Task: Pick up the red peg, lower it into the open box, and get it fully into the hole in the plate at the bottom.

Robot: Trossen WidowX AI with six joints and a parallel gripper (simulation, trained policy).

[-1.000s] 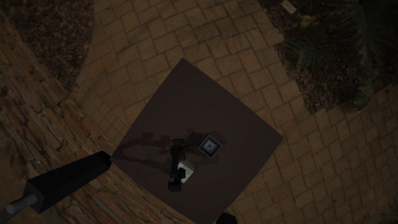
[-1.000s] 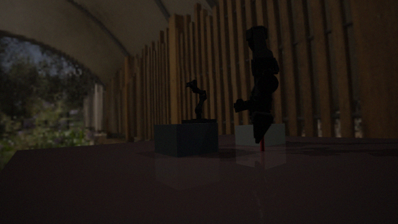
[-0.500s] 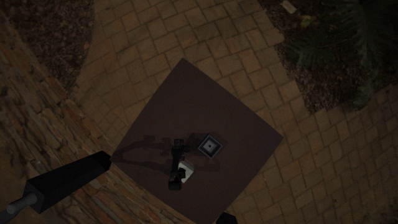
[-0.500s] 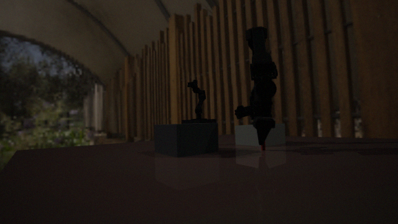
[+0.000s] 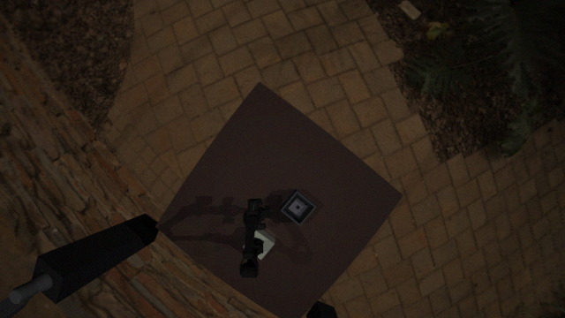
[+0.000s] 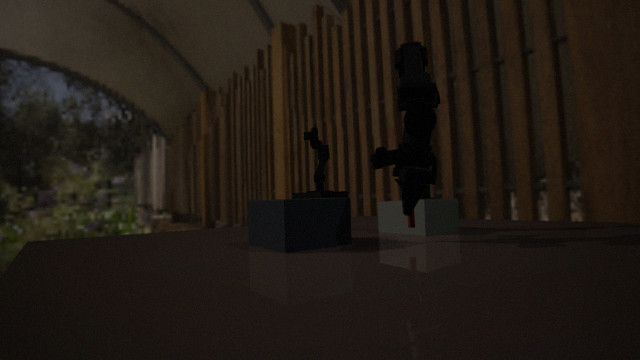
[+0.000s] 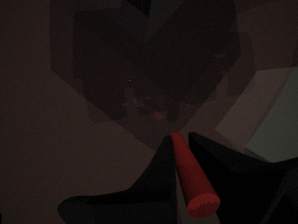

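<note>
My gripper tip is 18 cm to the left of the grey plate, 14 cm short of it and 1 cm above it. Also, from my gripper tip: red peg: 1 cm to the left, 1 cm above; dark box: 18 cm to the right, 14 cm ahead, 3 cm below.
</note>
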